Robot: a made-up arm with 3 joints. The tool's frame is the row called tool.
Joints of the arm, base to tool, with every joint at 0 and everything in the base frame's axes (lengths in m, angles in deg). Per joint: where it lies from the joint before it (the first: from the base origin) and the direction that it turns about. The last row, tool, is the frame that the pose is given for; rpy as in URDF.
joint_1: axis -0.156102 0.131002 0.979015 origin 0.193 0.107 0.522
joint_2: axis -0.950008 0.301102 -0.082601 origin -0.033 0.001 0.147
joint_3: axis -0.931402 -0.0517 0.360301 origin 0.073 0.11 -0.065
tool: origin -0.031 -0.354 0.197 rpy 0 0 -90
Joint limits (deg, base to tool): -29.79..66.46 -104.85..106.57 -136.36..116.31
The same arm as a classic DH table. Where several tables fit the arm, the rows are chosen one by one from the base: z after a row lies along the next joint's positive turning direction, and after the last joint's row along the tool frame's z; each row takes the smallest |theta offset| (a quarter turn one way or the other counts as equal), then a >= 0, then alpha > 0; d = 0 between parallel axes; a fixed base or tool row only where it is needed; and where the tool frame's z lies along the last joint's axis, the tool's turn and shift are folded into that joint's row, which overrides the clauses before.
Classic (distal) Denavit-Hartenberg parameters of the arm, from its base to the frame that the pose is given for. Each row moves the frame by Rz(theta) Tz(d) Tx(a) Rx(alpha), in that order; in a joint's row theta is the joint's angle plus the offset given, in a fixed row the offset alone. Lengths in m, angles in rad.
base (fixed): a 0.206; alpha -0.2052; d 0.9018; theta offset 0.8726
joint_1: a -0.0206; alpha -1.4637; d -0.2391; theta offset 0.3922
joint_2: a 0.0594; alpha 0.5744; d 0.1752; theta offset -0.7326
joint_3: a -0.3517; alpha 1.2022; d -0.1869; theta offset 0.7079
tool (fixed): a 0; alpha 0; d 0.1775; theta offset 3.0861
Joint limits (rad, base to tool): -0.5199..1.1599 -1.83..1.86 -2.3799..2.03

